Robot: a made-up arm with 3 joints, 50 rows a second.
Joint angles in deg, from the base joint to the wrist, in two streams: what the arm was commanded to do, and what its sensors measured. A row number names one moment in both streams.
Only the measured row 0 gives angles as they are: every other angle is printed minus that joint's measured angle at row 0.
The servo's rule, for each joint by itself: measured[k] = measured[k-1] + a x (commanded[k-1-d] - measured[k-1]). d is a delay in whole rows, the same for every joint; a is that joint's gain. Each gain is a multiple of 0.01, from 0.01 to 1. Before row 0 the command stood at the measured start. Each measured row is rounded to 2 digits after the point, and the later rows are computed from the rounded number. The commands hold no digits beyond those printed.
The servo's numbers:
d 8
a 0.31 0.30 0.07
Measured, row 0: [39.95, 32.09, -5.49]
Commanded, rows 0 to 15: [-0.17, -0.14, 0.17]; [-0.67, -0.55, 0.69]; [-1.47, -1.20, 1.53]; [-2.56, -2.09, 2.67]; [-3.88, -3.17, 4.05]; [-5.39, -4.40, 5.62]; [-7.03, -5.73, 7.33]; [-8.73, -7.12, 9.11]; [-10.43, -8.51, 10.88]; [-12.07, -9.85, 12.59]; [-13.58, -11.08, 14.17]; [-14.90, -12.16, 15.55]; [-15.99, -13.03, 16.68]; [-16.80, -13.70, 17.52]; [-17.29, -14.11, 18.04]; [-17.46, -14.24, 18.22]
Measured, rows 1 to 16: [0.00, 0.00, 0.00]; [0.00, 0.00, 0.00]; [0.00, 0.00, 0.00]; [0.00, 0.00, 0.00]; [0.00, 0.00, 0.00]; [0.00, 0.00, 0.00]; [0.00, 0.00, 0.00]; [0.00, 0.00, 0.00]; [-0.05, -0.04, 0.01]; [-0.24, -0.19, 0.06]; [-0.62, -0.49, 0.16]; [-1.22, -0.97, 0.34]; [-2.04, -1.63, 0.60]; [-3.08, -2.46, 0.95]; [-4.30, -3.44, 1.40]; [-5.67, -4.54, 1.94]
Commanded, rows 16 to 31: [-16.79, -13.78, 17.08]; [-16.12, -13.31, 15.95]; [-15.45, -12.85, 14.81]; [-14.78, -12.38, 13.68]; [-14.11, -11.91, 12.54]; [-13.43, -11.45, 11.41]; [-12.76, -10.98, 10.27]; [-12.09, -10.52, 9.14]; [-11.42, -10.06, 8.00]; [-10.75, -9.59, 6.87]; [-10.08, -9.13, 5.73]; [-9.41, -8.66, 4.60]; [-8.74, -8.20, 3.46]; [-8.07, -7.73, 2.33]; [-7.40, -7.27, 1.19]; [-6.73, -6.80, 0.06]
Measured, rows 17 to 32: [-7.15, -5.73, 2.57]; [-8.68, -6.97, 3.27]; [-10.20, -8.20, 4.03]; [-11.66, -9.39, 4.84]; [-13.00, -10.48, 5.67]; [-14.18, -11.45, 6.50]; [-15.14, -12.25, 7.31]; [-15.86, -12.85, 8.07]; [-16.15, -13.13, 8.70]; [-16.14, -13.18, 9.21]; [-15.93, -13.08, 9.60]; [-15.57, -12.87, 9.89]; [-15.12, -12.58, 10.08]; [-14.60, -12.24, 10.17]; [-14.03, -11.86, 10.18]; [-13.43, -11.46, 10.11]
